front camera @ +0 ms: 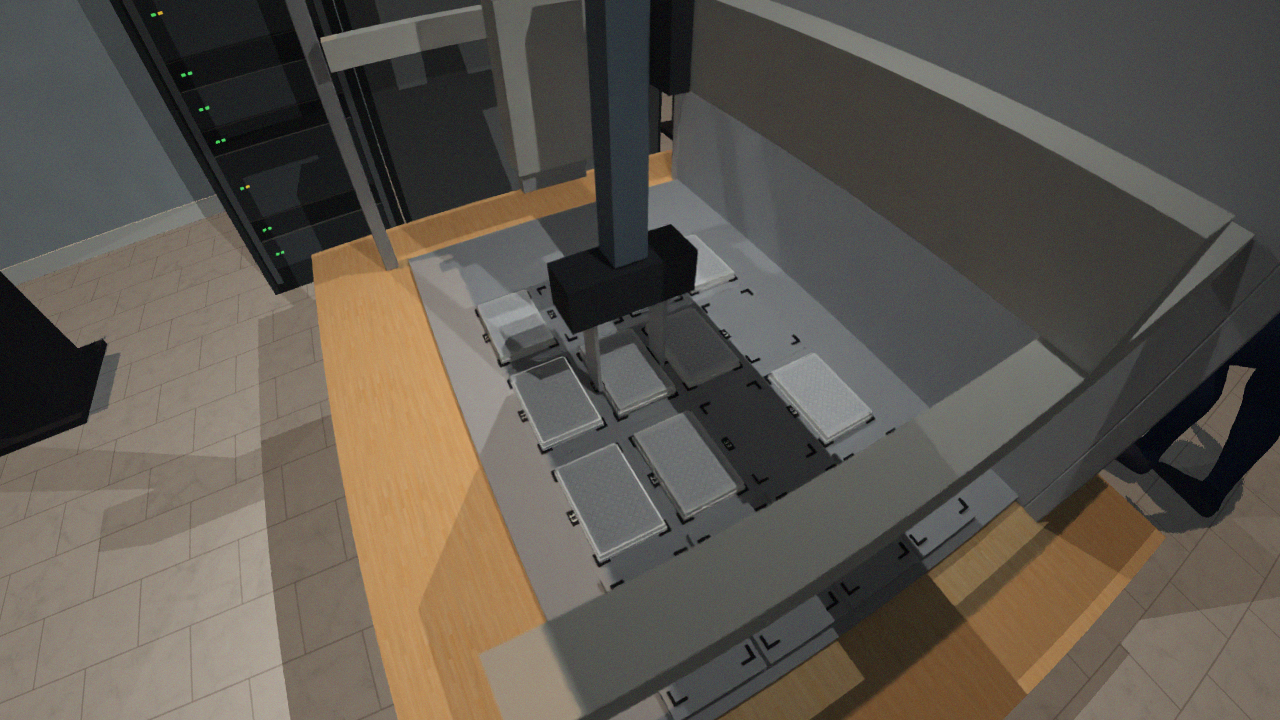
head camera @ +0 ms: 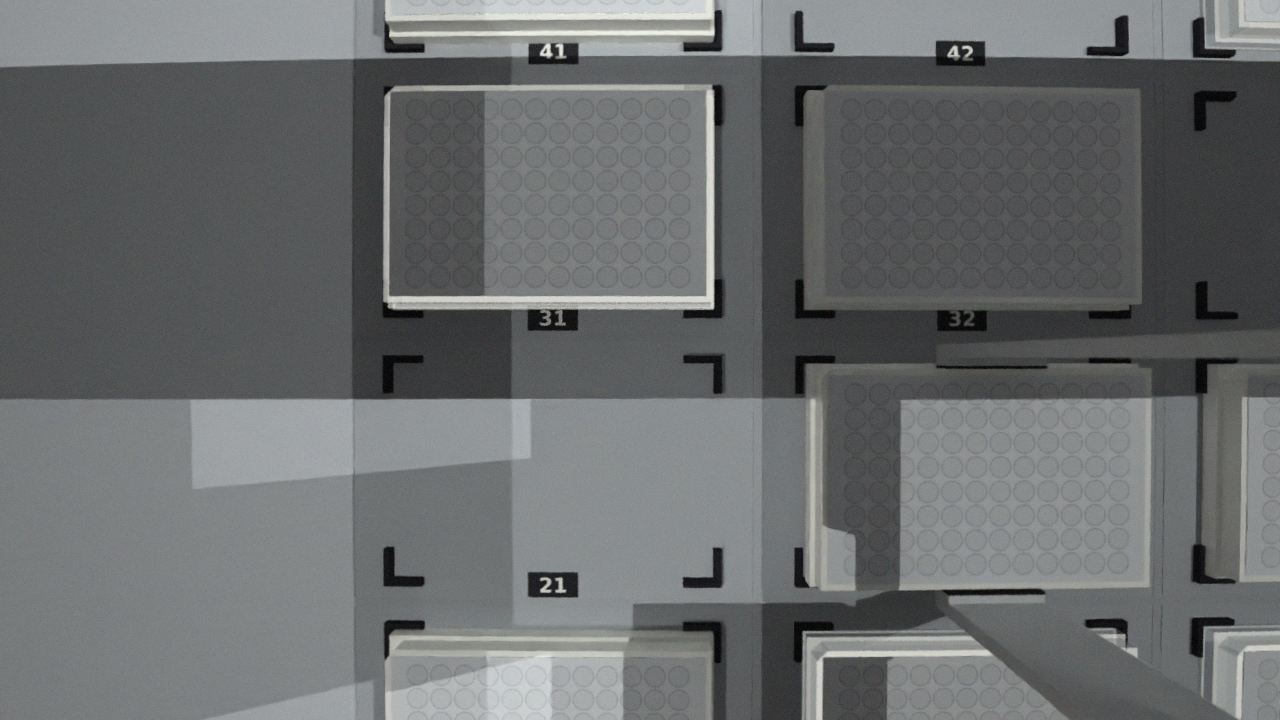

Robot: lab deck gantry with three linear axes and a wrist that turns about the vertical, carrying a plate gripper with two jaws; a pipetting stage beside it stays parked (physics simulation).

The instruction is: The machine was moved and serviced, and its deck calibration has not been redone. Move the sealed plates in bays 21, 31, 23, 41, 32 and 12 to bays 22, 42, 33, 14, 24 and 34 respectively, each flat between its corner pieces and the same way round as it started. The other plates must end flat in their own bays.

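Places are measured from the robot's base along level axes (x ahead, y left, z up), in metres.
Pixels of known places: gripper, between the fingertips: [front camera: 626, 369] [head camera: 982, 475]; robot's base, origin of its link: [front camera: 475, 314].
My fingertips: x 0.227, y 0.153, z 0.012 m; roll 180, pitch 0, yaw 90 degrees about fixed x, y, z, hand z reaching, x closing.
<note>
Ahead of a thing's pixels: the offset from my fingertips to its middle. "spot": to the spot under its first point.
My gripper [front camera: 628, 371] [head camera: 991, 479] is low over bay 22, with its jaws against two opposite long edges of a sealed plate {dx -0.002, dy +0.000, dz +0.000 m} [front camera: 640, 385] [head camera: 1011, 501]. It appears shut on this plate, which lies level in bay 22's outline; whether it touches the deck I cannot tell. Plates stand in bay 31 {spot: dx -0.146, dy +0.106, dz +0.003 m} [head camera: 599, 197], bay 32 {spot: dx +0.016, dy +0.114, dz +0.003 m} [front camera: 702, 347] [head camera: 980, 197], bay 41 {spot: dx -0.147, dy +0.243, dz +0.003 m} [front camera: 713, 259] [head camera: 550, 10], bay 23 {spot: dx +0.169, dy -0.005, dz +0.003 m} [front camera: 687, 463] [head camera: 1263, 474] and bay 12 {spot: dx +0.007, dy -0.107, dz +0.002 m} [front camera: 556, 401] [head camera: 850, 685]. Bay 21 holds no plate. In the front view the gripper body hides bay 31.
Other plates stand in bay 11 {spot: dx -0.162, dy -0.107, dz +0.003 m} [front camera: 514, 322] [head camera: 546, 685], bay 13 {spot: dx +0.170, dy -0.109, dz +0.002 m} [front camera: 610, 501] and bay 43 {spot: dx +0.168, dy +0.208, dz +0.003 m} [front camera: 820, 395] [head camera: 1253, 16]. Bays 42 and 33 show bare corner pieces. The parked pipetting stage [front camera: 550, 98] hangs behind the gripper. A grey beam [front camera: 805, 528] crosses the front.
</note>
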